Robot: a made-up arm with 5 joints.
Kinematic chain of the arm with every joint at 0, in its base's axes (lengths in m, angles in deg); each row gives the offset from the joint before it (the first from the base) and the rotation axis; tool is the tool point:
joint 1: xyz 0 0 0.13 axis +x
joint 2: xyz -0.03 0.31 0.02 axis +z
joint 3: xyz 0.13 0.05 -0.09 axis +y
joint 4: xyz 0 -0.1 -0.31 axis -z
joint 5: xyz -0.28 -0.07 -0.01 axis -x
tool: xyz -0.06 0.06 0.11
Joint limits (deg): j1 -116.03..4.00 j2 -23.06..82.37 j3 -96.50..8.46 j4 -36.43..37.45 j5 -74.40..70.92
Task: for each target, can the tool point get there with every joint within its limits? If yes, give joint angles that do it. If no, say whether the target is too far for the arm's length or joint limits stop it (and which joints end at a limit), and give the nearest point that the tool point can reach.
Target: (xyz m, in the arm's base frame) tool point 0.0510 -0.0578 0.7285
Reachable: no: joint limits stop it (at a limit: joint 1, joint 2, joint 4, joint 5) | nearest point 0.1395 -0.1640 0.4056 | short by 0.351 m
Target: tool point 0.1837 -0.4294 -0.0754
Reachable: yes | joints -92.93 63.95 -39.44 -13.57 -43.16
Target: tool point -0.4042 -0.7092 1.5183
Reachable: no: too far | nearest point -0.0524 -0.2991 0.3691 | short by 1.270 m
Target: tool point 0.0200 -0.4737 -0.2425
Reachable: yes | joints -87.20 36.53 -43.51 1.97 32.63
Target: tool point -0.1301 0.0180 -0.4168
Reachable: yes | joints -43.27 1.72 -18.02 19.74 15.41
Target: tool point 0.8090 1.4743 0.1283
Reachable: no: too far | nearest point 0.2828 0.7596 -0.0848 | short by 0.913 m
